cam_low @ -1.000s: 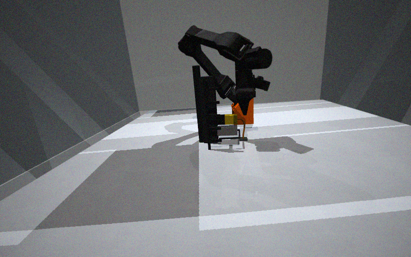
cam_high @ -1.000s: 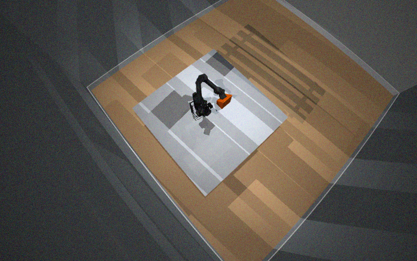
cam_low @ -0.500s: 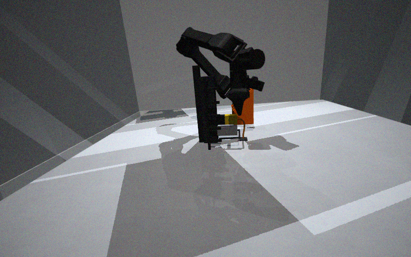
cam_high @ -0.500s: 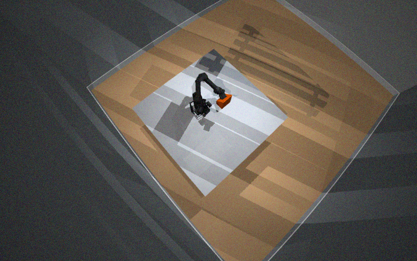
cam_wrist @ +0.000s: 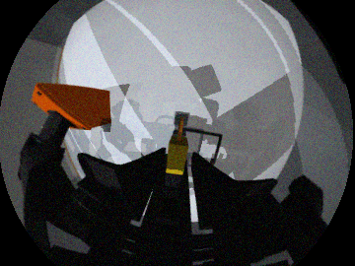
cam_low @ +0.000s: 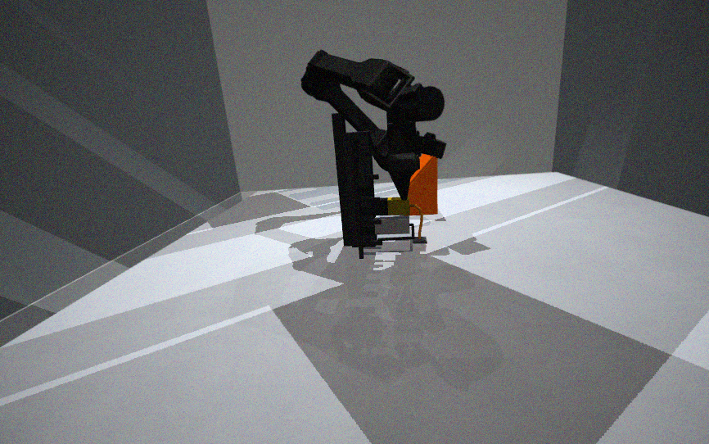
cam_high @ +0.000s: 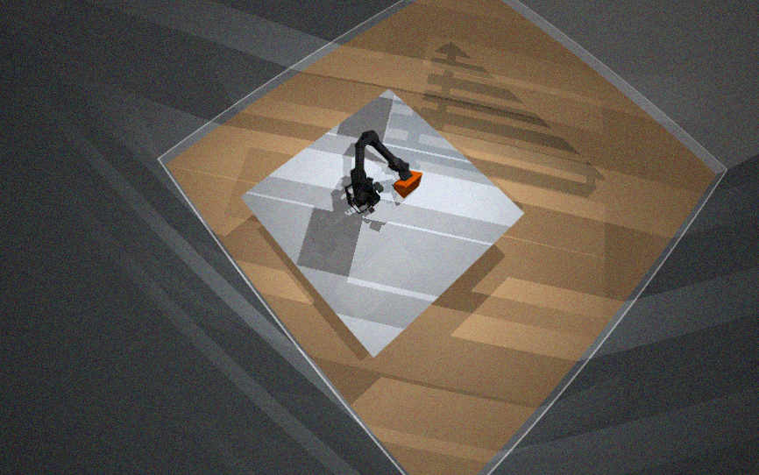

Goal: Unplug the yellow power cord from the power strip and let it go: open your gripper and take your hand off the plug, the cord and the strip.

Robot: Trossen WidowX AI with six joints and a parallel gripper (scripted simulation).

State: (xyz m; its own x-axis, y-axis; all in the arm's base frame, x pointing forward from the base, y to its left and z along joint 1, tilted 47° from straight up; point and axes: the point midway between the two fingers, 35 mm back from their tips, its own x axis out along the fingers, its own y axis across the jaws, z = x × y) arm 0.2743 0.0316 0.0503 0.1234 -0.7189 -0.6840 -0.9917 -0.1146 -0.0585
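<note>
Right now my gripper tip is 30 mm to the left of the yellow plug and 10 mm above it.
</note>
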